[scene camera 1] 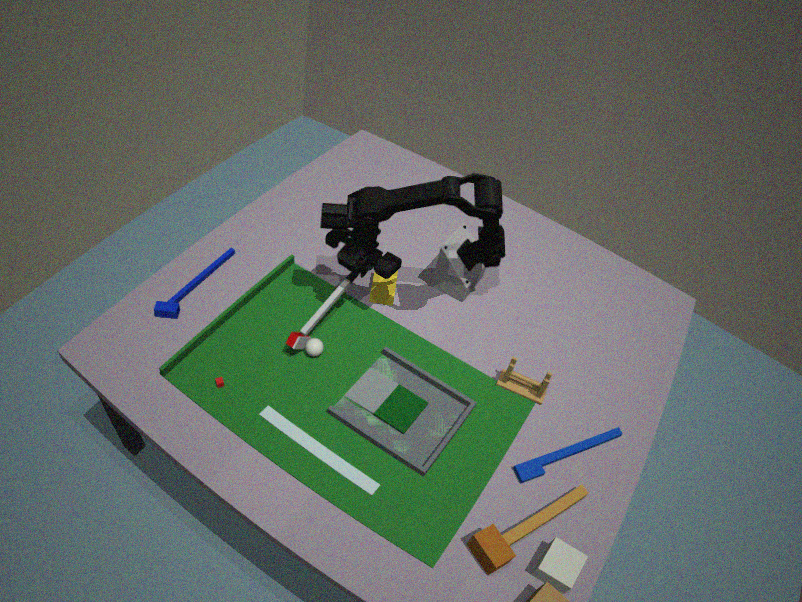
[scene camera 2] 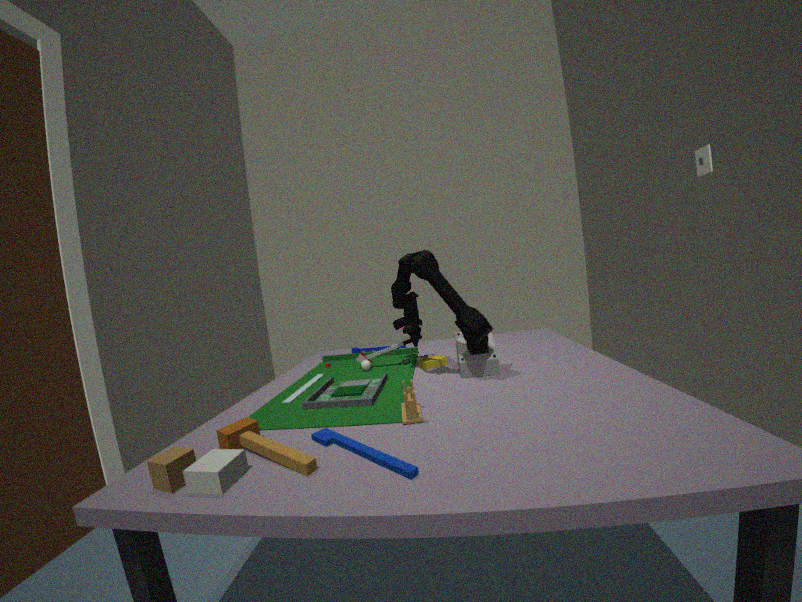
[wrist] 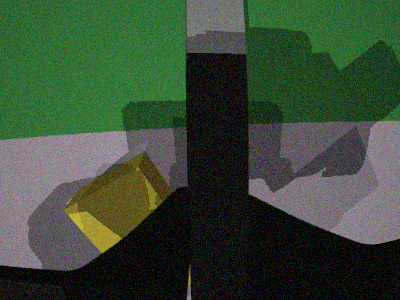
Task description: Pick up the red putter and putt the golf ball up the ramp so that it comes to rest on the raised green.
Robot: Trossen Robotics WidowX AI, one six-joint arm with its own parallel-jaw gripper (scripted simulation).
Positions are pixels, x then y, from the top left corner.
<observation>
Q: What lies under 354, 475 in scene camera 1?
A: A white strip.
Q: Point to a green mat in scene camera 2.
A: At 386, 409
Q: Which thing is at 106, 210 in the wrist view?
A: A yellow block.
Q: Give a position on a green mat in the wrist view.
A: At 74, 74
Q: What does my gripper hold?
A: A red putter.
</observation>
